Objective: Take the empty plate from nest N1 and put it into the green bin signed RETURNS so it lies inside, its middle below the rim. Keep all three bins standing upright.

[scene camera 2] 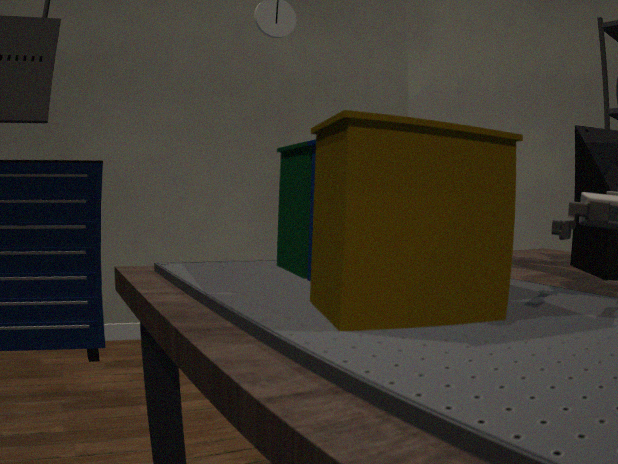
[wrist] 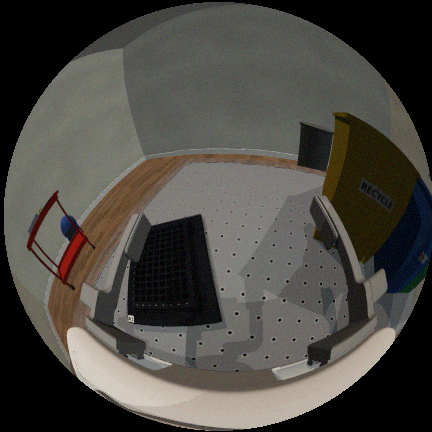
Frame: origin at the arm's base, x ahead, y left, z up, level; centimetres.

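Seen in the pictures: hand at its tool point: (wrist: pixel 226 231).
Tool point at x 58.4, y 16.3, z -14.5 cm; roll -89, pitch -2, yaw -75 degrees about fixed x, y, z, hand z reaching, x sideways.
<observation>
Offsets run from my tool point to a thing's middle. Level surfaces: height alone.
A dark gridded plate @(dx -1.6, dy +8.6, dz -6.9 cm) (wrist: pixel 162 265) lies in a black nest @(dx -1.6, dy +8.6, dz -8.1 cm) (wrist: pixel 209 300) with a small white label, hard to read, at its near left corner. My gripper (wrist: pixel 231 230) is open and empty, above the board; the left finger overlaps the nest's far left corner in the wrist view. Part of the gripper shows at the right edge in scene camera 2. The green bin @(dx +2.1, dy -44.9, dz +0.2 cm) (scene camera 2: pixel 294 210) (wrist: pixel 416 284) stands upright behind the blue bin @(dx +4.8, dy -32.1, dz +0.2 cm) (scene camera 2: pixel 312 215) (wrist: pixel 397 255), mostly hidden; its sign and inside do not show. The yellow bin @(dx +13.2, dy -19.5, dz +0.2 cm) (scene camera 2: pixel 425 225) (wrist: pixel 375 200), signed RECYCLE, stands upright in front.
The bins stand on a perforated grey board @(dz -8.8 cm) (scene camera 2: pixel 450 365) (wrist: pixel 240 200). The yellow bin is close beyond my right finger. A red cart (wrist: pixel 72 257) stands off the table at the left. A grey container (wrist: pixel 315 147) is behind the yellow bin. A blue drawer cabinet (scene camera 2: pixel 45 290) stands by the wall.
</observation>
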